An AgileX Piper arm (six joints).
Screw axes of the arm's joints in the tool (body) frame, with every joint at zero. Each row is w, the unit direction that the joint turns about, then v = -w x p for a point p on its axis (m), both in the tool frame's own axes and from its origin. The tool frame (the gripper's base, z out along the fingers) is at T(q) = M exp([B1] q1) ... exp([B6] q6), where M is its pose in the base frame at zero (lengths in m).
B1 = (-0.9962, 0, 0.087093, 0, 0.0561, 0)
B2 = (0, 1, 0, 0.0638, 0, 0.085)
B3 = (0, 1, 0, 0.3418, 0, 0.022)
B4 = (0, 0, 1, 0, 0, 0)
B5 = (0, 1, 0, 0.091, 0, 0)
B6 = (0, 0, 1, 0, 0, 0)
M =
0.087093 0 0.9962 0.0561
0 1 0 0
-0.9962 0 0.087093 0.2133
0 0 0 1
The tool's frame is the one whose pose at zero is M.
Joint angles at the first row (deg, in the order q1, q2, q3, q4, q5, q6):
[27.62, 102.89, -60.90, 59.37, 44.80, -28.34]
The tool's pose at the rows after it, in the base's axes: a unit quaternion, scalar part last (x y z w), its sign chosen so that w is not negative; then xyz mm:
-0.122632, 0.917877, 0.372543, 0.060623, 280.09, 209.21, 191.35
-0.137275, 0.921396, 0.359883, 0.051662, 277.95, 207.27, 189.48
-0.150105, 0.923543, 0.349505, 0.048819, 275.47, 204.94, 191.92
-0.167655, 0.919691, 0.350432, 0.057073, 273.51, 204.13, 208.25
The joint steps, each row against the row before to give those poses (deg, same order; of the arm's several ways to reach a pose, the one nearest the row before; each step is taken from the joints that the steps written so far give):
[0.00, 0.00, 0.00, -0.30, 0.52, 0.00]
[0.00, 0.00, 0.00, -2.71, 0.97, 0.69]
[0.00, -0.70, 0.00, -2.47, 0.81, 0.85]
[0.00, -2.06, -1.28, -2.02, 1.92, 1.08]

